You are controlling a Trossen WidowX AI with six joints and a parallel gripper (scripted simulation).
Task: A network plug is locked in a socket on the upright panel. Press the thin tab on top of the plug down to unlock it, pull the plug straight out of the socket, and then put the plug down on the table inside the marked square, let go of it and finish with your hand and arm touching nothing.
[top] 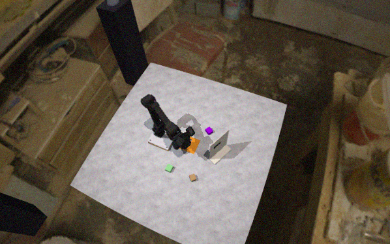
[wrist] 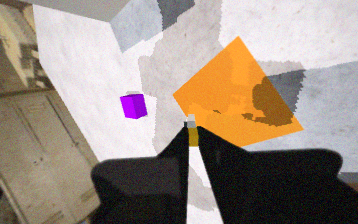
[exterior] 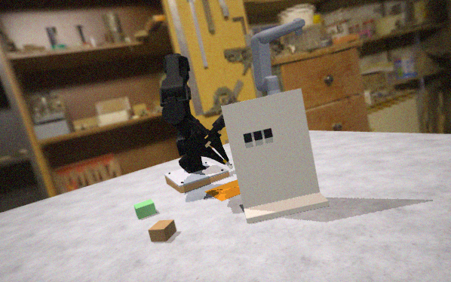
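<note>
Right now the orange marked square is 8 cm below my gripper tip. From my gripper tip the other things lie so: yellow network plug (right at my gripper tip); then purple cube (16 cm to the left, 8 cm ahead, 6 cm below); then grey panel (21 cm ahead, 3 cm above, 2 cm to the left).
</note>
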